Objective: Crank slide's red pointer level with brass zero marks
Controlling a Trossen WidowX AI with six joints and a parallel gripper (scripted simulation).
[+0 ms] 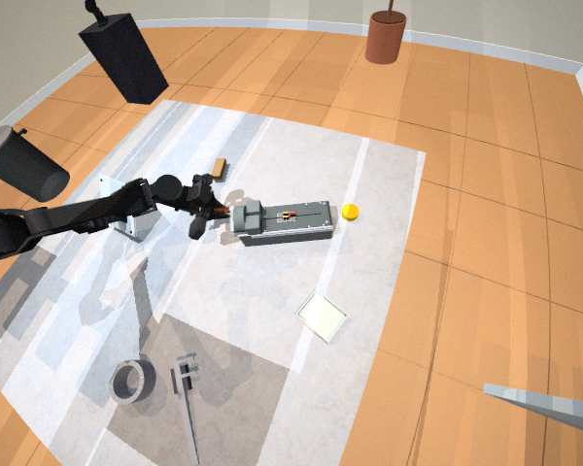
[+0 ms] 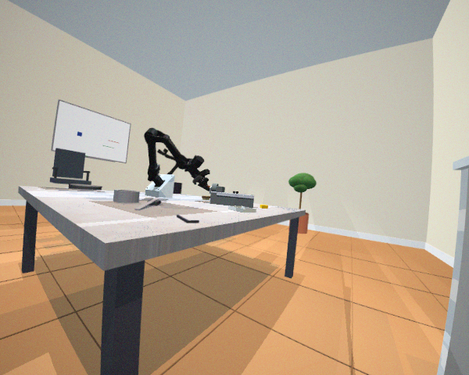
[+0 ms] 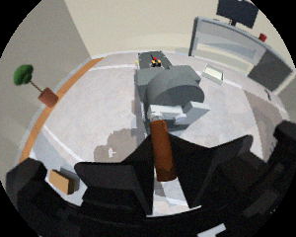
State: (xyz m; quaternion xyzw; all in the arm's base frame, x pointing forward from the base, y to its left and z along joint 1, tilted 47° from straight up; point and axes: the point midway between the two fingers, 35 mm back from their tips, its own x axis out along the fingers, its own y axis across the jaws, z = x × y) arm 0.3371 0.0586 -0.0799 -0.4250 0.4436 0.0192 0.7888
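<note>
Now: gripper tip 2 cm past the orange-brown crank handle, 1 cm to the left of it and 2 cm below it. Round my gripper tip: tan block (17 cm behind, 19 cm to the left, 6 cm below); then red pointer (18 cm ahead, 5 cm to the left, 1 cm above); then yellow disc (32 cm ahead, 15 cm to the left, 7 cm below).
</note>
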